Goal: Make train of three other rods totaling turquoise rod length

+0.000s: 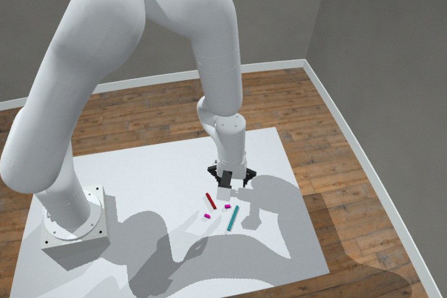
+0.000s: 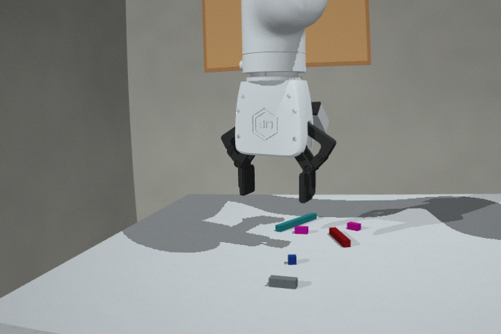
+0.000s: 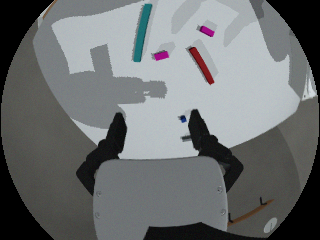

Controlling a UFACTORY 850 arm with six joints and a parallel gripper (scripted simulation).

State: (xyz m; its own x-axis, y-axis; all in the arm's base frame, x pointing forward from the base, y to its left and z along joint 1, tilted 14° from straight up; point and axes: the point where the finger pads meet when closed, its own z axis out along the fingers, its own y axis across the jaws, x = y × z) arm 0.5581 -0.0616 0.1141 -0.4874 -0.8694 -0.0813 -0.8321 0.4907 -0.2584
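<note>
Now: hand 2 cm past the blue rod, 8 cm to the right of it and 7 cm above it. The rest, counted from my hand: turquoise rod (4 cm behind, 11 cm to the right, 7 cm below); grey rod (15 cm to the left, 7 cm below); red rod (9 cm behind, 1 cm to the right, 7 cm below).
</note>
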